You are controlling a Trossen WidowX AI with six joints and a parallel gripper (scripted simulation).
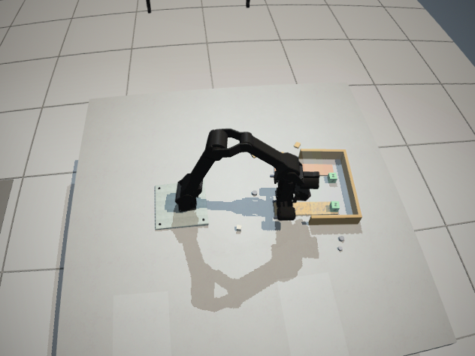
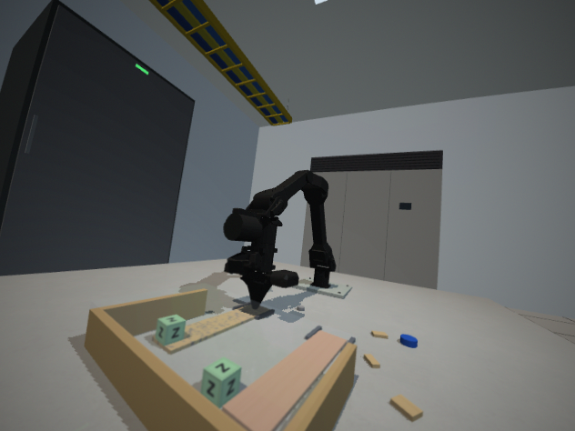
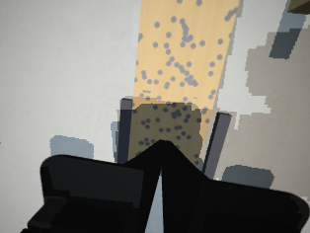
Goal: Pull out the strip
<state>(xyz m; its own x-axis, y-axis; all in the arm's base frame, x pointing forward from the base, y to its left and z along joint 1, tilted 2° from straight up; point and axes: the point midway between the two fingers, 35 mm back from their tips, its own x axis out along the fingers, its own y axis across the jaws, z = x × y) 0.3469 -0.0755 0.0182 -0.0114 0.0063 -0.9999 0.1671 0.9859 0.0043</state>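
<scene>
The white bit lies 17 cm behind my gripper tip and 6 cm to the right of it. From my gripper tip the other things lie so: blue disc 33 cm to the left, 5 cm behind.
</scene>
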